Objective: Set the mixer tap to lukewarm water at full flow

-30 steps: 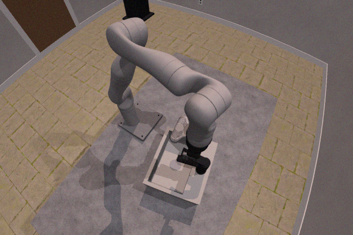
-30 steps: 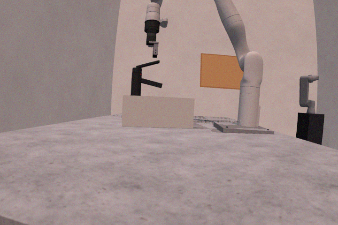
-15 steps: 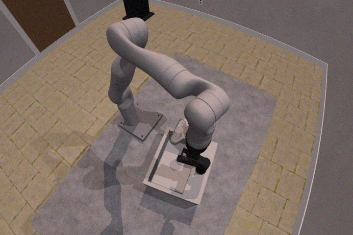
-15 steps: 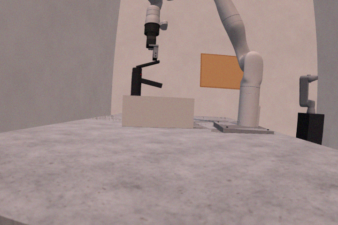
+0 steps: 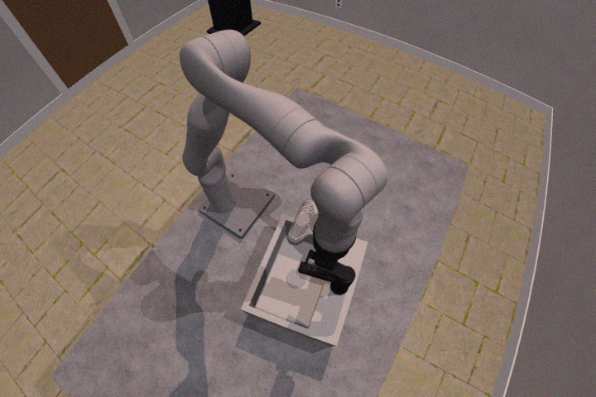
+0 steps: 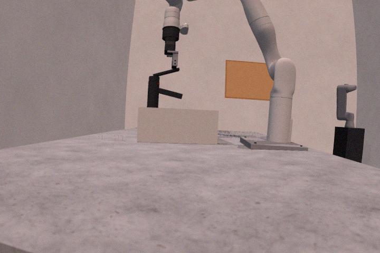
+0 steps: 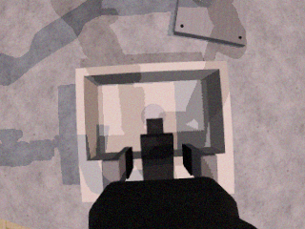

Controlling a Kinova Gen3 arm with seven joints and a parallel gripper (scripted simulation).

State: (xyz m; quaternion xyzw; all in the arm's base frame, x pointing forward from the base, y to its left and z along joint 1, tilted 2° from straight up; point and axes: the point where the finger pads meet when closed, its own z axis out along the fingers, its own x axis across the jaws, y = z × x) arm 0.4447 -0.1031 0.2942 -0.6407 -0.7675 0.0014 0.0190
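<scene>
Now: the lever 30 mm ahead of my hand, 10 mm to the left of it and 40 mm below it. Also, from my hand: black mixer tap 60 mm ahead, 10 mm to the left, 100 mm below; sink basin 30 mm behind, 10 mm to the right, 290 mm below.
</scene>
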